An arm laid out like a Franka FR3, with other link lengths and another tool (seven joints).
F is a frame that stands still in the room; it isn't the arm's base.
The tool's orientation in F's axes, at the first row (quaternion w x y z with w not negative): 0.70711, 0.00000, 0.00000, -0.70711
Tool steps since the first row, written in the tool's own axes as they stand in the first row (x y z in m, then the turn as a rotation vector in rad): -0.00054, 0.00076, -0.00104, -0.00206, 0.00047, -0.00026; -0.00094, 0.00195, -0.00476, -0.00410, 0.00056, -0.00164; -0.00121, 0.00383, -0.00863, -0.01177, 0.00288, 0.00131; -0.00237, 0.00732, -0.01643, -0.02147, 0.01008, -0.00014; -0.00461, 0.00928, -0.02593, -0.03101, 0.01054, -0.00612; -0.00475, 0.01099, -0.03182, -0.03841, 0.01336, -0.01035; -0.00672, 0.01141, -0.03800, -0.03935, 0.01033, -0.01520; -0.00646, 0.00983, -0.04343, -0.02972, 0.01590, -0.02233
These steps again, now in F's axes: 0.00076, 0.00054, -0.00104, 0.00047, 0.00206, -0.00026; 0.00195, 0.00094, -0.00476, 0.00056, 0.00410, -0.00164; 0.00383, 0.00121, -0.00863, 0.00288, 0.01177, 0.00131; 0.00732, 0.00237, -0.01643, 0.01008, 0.02147, -0.00014; 0.00928, 0.00461, -0.02593, 0.01054, 0.03101, -0.00612; 0.01099, 0.00475, -0.03182, 0.01336, 0.03841, -0.01035; 0.01141, 0.00672, -0.03800, 0.01033, 0.03935, -0.01520; 0.00983, 0.00646, -0.04343, 0.01590, 0.02972, -0.02233
